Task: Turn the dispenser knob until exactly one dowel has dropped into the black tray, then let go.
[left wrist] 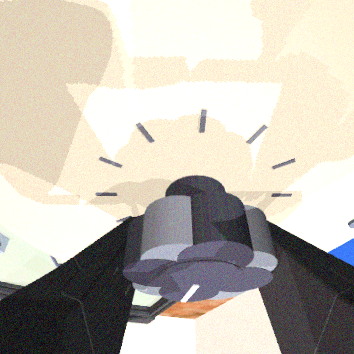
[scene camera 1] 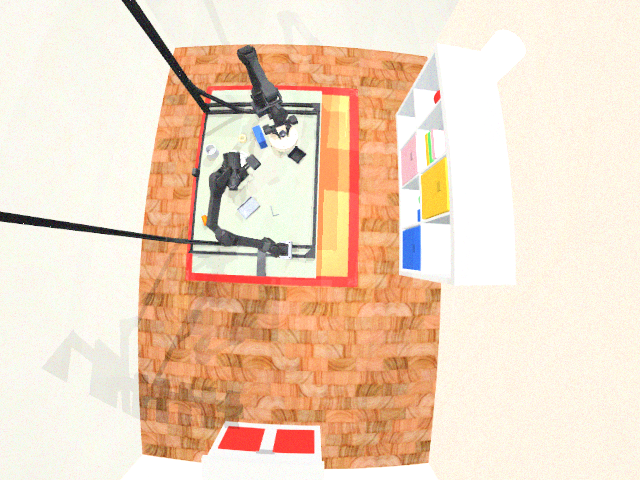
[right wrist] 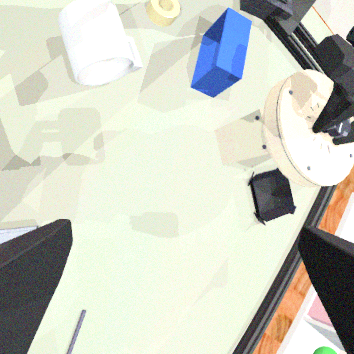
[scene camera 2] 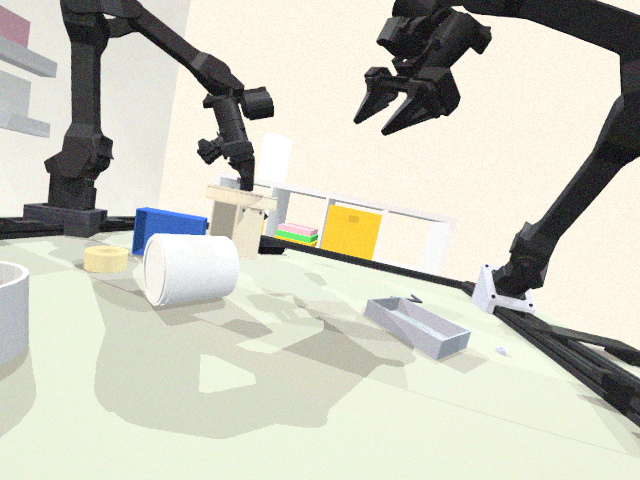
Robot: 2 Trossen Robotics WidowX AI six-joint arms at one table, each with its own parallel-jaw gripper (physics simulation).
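Where they show: left gripper, fingertip midpoint: (scene camera 1: 284,138) (right wrist: 323,136) (scene camera 2: 251,191); right gripper, fingertip midpoint: (scene camera 1: 247,169) (right wrist: 188,234) (scene camera 2: 367,127); left arm's base at its link origin: (scene camera 1: 260,104) (scene camera 2: 70,207); right arm's base at its link origin: (scene camera 1: 284,250) (scene camera 2: 507,284).
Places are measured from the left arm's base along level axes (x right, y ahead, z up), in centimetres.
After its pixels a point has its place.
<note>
The dispenser (scene camera 1: 276,146) {x 8.1, y 36.4, z 9.8 cm} (scene camera 2: 248,232) (right wrist: 300,155) {x 6.1, y 37.7, z 9.8 cm} has a pale round top with dark tick marks. Its dark lobed knob (left wrist: 200,275) {x 1.5, y 32.6, z 12.7 cm} (right wrist: 342,129) {x 1.5, y 34.1, z 12.7 cm} carries a white line, which points to the lower left in the left wrist view. My left gripper (scene camera 2: 247,183) {x 1.9, y 34.5, z 10.1 cm} (left wrist: 193,226) {x 1.9, y 34.5, z 10.1 cm} is shut on the knob, one finger on each side. The black tray (scene camera 1: 297,154) {x -2.0, y 40.5, z -4.4 cm} (right wrist: 273,195) {x -3.0, y 41.5, z -4.5 cm} stands at the dispenser's foot; I can make out no dowel in its dark inside. My right gripper (scene camera 2: 369,128) {x 27.9, y 46.2, z 23.6 cm} (right wrist: 188,234) {x 27.9, y 46.2, z 23.6 cm} is open and empty, high above the table.
A blue box (scene camera 1: 260,136) {x 11.8, y 22.0, z 3.3 cm} (scene camera 2: 170,227) {x 9.6, y 19.4, z 0.3 cm} (right wrist: 230,50) {x 12.5, y 21.8, z 3.3 cm} stands near the dispenser. A white mug (scene camera 2: 191,268) {x 35.1, y 24.1, z 0.6 cm} (right wrist: 95,40) {x 31.2, y 26.3, z 3.2 cm} lies on its side near a yellow ring (scene camera 2: 105,262) {x 23.7, y 13.3, z -3.2 cm} (right wrist: 162,20) {x 21.2, y 15.2, z -3.2 cm}. A grey tray (scene camera 1: 248,207) {x 40.4, y 52.8, z -4.5 cm} (scene camera 2: 403,330) {x 42.0, y 49.5, z -3.5 cm} and a thin bent rod (right wrist: 77,330) {x 29.4, y 61.9, z -4.2 cm} lie farther off.
</note>
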